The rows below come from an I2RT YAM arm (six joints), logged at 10 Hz.
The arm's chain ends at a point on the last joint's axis. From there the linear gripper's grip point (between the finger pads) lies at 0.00 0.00 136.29 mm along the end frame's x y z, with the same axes.
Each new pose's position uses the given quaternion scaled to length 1; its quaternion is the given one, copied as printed.
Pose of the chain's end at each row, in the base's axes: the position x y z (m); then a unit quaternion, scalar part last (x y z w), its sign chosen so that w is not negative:
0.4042 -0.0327 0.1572 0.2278 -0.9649 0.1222 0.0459
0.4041 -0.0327 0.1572 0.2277 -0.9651 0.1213 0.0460
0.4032 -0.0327 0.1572 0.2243 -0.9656 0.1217 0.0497
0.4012 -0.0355 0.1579 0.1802 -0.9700 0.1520 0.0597
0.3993 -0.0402 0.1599 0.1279 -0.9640 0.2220 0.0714
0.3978 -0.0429 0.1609 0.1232 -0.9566 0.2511 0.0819
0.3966 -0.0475 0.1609 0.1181 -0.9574 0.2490 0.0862
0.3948 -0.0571 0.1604 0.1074 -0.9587 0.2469 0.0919
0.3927 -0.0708 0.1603 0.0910 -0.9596 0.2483 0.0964
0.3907 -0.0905 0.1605 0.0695 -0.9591 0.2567 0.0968
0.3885 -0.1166 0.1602 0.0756 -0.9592 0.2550 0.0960
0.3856 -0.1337 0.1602 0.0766 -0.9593 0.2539 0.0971
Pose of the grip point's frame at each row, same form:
0.3997 -0.0677 0.0256 0.2278 -0.9649 0.1222 0.0459
0.3995 -0.0675 0.0255 0.2277 -0.9651 0.1213 0.0460
0.3976 -0.0678 0.0256 0.2243 -0.9656 0.1217 0.0497
0.3929 -0.0786 0.0289 0.1802 -0.9700 0.1520 0.0597
0.3883 -0.1010 0.0384 0.1279 -0.9640 0.2220 0.0714
0.3849 -0.1111 0.0436 0.1232 -0.9566 0.2511 0.0819
0.3821 -0.1153 0.0435 0.1181 -0.9574 0.2490 0.0862
0.3780 -0.1243 0.0430 0.1074 -0.9587 0.2469 0.0919
0.3736 -0.1381 0.0433 0.0910 -0.9596 0.2483 0.0964
0.3703 -0.1594 0.0447 0.0695 -0.9591 0.2567 0.0968
0.3687 -0.1852 0.0441 0.0756 -0.9592 0.2550 0.0960
0.3655 -0.2021 0.0441 0.0766 -0.9593 0.2539 0.0971

